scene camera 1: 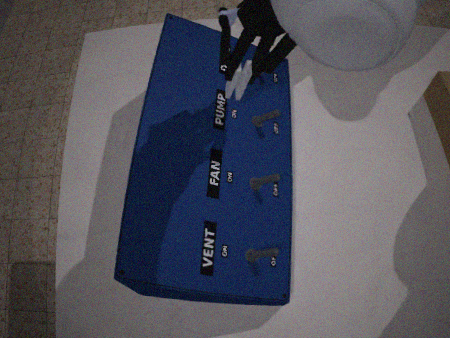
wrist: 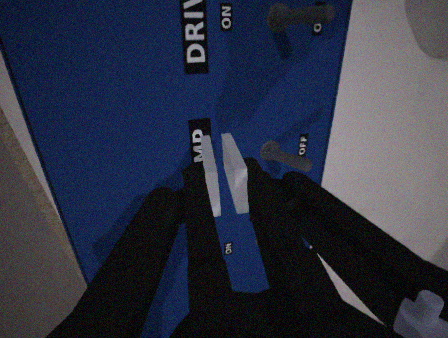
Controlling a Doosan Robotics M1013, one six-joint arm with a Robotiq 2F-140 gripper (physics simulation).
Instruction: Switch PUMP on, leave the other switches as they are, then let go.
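Frame: origin at the arm's base, x ahead, y left, z up, level; metres.
Seen in the pictures: gripper, fingertip midpoint: [scene camera 1: 232,92] [wrist: 216,151].
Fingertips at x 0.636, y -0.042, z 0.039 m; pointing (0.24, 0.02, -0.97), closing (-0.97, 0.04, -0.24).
Offsets run from my fingertips to a thing's top centre. Level surfaces: height alone.
The blue switch panel [scene camera 1: 185,240] [wrist: 115,100] lies on a pale table. The grey PUMP lever @(dx -0.062, dy +0.026, dz -0.017 m) [scene camera 1: 266,118] [wrist: 287,156] points to its OFF mark. The FAN lever @(dx -0.051, dy +0.145, dz -0.017 m) [scene camera 1: 265,181] and VENT lever @(dx -0.040, dy +0.265, dz -0.017 m) [scene camera 1: 262,254] also point to OFF. The DRIVE lever @(dx -0.072, dy -0.094, dz -0.017 m) [wrist: 301,16] points to OFF in the wrist view; the gripper covers it in the scene view. My gripper [scene camera 1: 233,95] [wrist: 216,151] is shut, with a narrow gap and nothing between its pale pads. Its tips are beside the PUMP label @(dx +0.020, dy +0.018, dz -0.019 m) [scene camera 1: 220,110] [wrist: 198,142], on the ON side of the PUMP lever and apart from it.
The pale table top @(dz -0.148 m) [scene camera 1: 350,200] [wrist: 395,150] extends around the panel. The large pale arm link hangs over the upper right in the scene view. A brown object [scene camera 1: 440,107] shows at the right edge. Tiled floor [scene camera 1: 35,125] lies to the left.
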